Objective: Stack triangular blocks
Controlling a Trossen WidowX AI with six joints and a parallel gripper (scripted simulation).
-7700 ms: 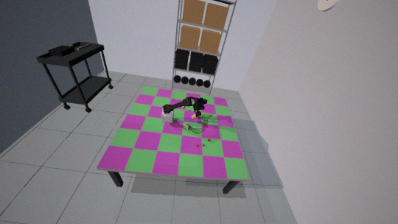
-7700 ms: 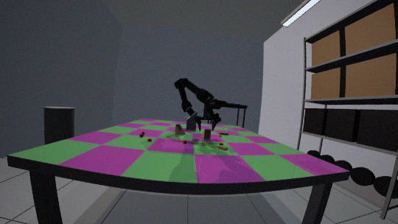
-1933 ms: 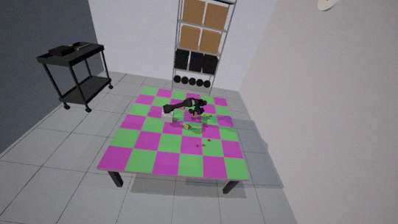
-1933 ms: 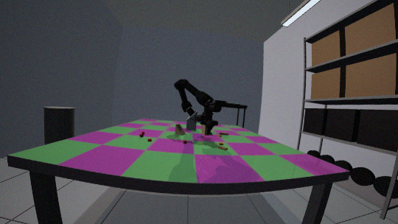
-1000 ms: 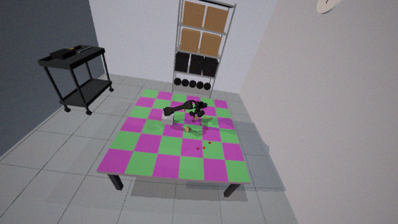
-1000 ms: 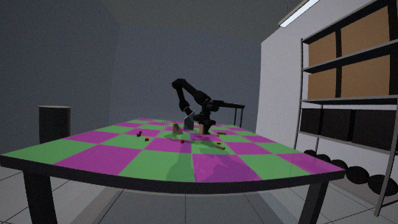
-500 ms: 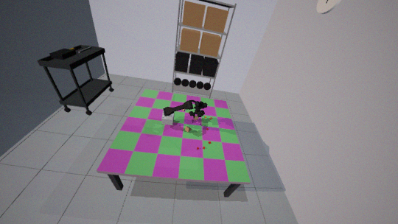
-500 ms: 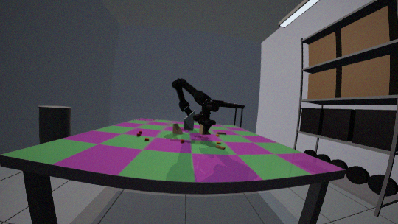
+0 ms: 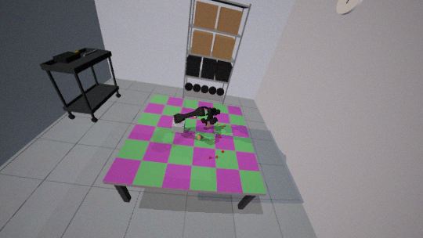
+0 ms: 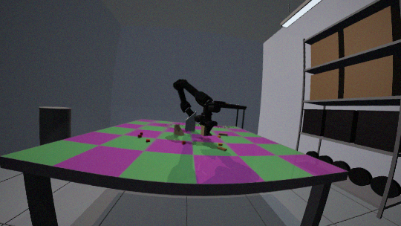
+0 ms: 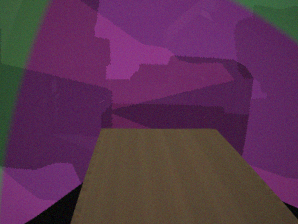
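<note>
The triangular block is 1 cm to the right of my gripper tip and 1 cm above it.
</note>
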